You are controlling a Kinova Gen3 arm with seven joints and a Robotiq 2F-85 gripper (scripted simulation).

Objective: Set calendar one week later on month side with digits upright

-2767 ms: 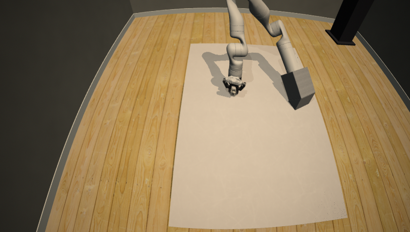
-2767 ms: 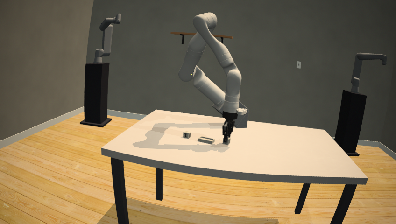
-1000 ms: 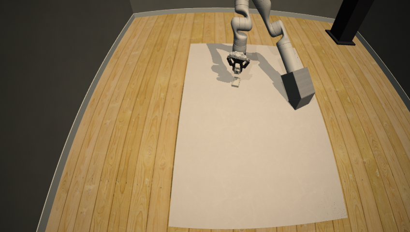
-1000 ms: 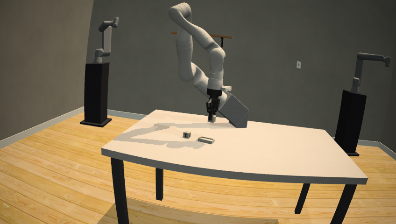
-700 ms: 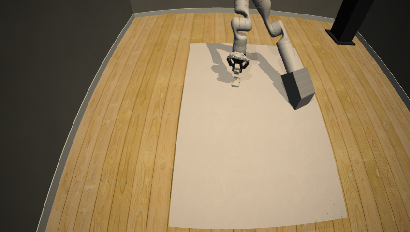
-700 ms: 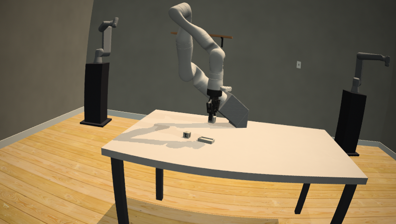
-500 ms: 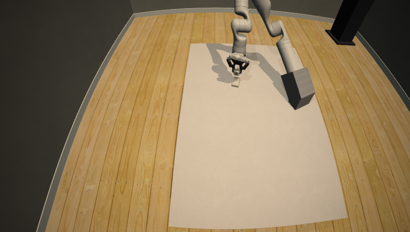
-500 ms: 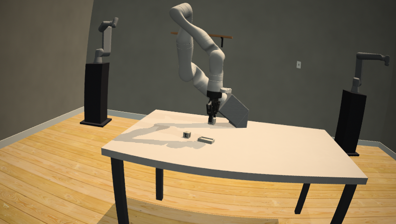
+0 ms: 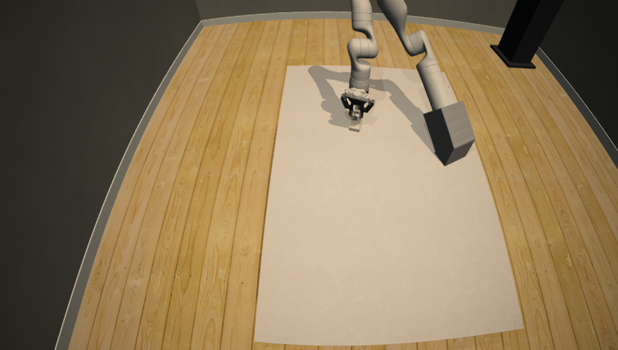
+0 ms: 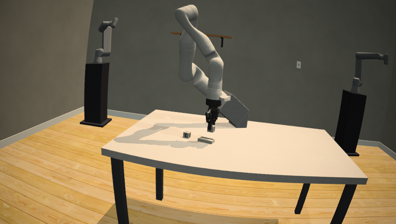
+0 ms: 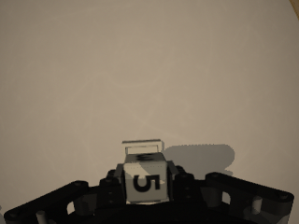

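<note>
Right now the white calendar tray is 1 cm behind my hand, 2 cm to the right of it and 8 cm below it. Also, from my hand: white digit cube 5 cm behind, 12 cm to the right, 7 cm below.
</note>
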